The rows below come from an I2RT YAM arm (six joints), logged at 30 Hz.
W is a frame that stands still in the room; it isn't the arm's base.
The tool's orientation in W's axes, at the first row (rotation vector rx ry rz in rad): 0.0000, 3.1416, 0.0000
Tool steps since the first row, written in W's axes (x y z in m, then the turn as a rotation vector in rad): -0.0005, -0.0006, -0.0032, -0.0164, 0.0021, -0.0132; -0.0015, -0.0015, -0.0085, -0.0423, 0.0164, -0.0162; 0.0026, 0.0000, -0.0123, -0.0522, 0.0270, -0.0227; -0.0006, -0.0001, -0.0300, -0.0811, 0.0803, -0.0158; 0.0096, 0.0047, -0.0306, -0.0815, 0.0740, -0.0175; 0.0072, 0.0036, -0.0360, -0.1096, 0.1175, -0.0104; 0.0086, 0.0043, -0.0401, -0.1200, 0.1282, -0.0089; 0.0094, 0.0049, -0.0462, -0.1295, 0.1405, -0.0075
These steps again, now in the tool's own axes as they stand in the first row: 0.0005, -0.0006, 0.0032, 0.0164, 0.0021, 0.0132; 0.0015, -0.0015, 0.0085, 0.0423, 0.0164, 0.0162; -0.0026, 0.0000, 0.0123, 0.0522, 0.0270, 0.0227; 0.0006, -0.0001, 0.0300, 0.0811, 0.0803, 0.0158; -0.0096, 0.0047, 0.0306, 0.0815, 0.0740, 0.0175; -0.0072, 0.0036, 0.0360, 0.1096, 0.1175, 0.0104; -0.0086, 0.0043, 0.0401, 0.1200, 0.1282, 0.0089; -0.0094, 0.0049, 0.0462, 0.1295, 0.1405, 0.0075
